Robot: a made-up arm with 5 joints.
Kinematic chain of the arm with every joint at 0, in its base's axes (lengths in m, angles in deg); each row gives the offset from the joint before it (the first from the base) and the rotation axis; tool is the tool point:
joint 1: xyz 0 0 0.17 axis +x
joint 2: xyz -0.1 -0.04 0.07 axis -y
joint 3: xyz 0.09 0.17 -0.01 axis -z
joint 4: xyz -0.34 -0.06 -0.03 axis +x
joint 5: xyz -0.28 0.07 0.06 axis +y
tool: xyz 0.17 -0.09 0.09
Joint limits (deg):
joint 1: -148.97..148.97
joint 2: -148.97..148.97
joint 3: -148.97..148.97
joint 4: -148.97..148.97
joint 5: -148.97..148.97
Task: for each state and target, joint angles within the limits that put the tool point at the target. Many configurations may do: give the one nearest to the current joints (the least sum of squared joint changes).
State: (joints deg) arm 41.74 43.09 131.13 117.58 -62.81
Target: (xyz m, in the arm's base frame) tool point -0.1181 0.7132 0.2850
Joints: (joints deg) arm 20.80 38.46 93.57 114.14 -44.43
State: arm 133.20 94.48 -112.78 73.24 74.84
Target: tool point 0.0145 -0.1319 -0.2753
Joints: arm 123.25 83.41 -115.35 71.09 69.75
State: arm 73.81 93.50 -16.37 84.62 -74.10
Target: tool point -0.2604 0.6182 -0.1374
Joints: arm 35.44 73.20 30.76 84.30 -116.11
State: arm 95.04 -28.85 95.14 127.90 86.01
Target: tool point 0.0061 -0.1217 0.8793
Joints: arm 96.42 -28.18 86.43 128.59 107.80
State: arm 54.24 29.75 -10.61 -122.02 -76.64
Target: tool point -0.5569 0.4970 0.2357
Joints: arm 49.99 28.29 7.73 -121.65 -90.65
